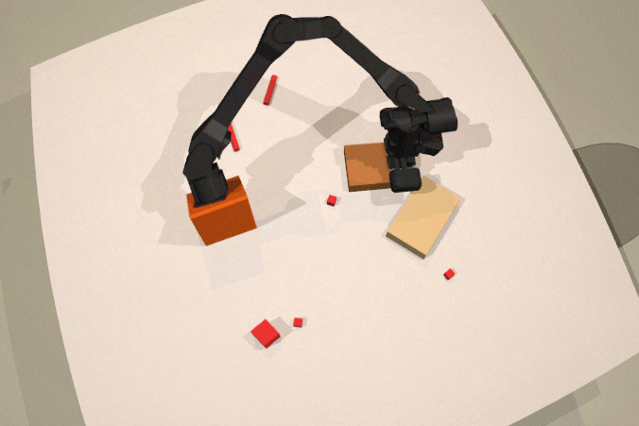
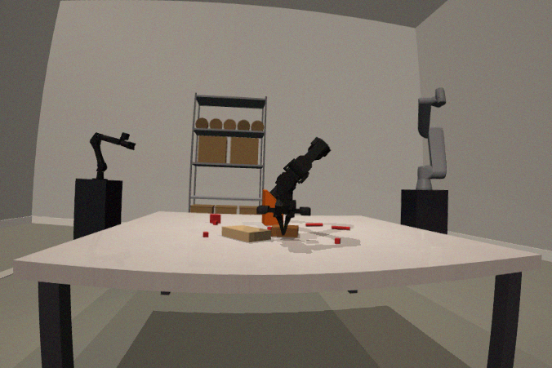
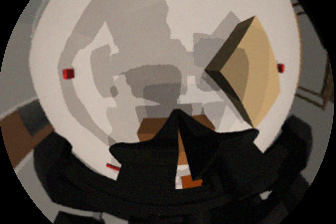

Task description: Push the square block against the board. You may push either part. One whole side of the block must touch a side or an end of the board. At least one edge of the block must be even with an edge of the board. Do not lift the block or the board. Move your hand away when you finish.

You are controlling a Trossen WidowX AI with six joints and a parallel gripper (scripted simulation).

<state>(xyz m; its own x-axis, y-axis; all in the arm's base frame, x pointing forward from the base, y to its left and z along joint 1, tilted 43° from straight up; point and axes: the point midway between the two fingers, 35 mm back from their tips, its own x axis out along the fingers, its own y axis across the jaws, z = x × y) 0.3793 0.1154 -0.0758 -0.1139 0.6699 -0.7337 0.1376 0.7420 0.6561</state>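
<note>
Right now the square brown block is 6 cm behind my gripper tip, 1 cm to the left of it and 1 cm above it. The rest, counted from my gripper tip: red square (35 cm behind, 30 cm to the right, 1 cm above); then pale tan board (13 cm to the right, 2 cm ahead, 1 cm above).
</note>
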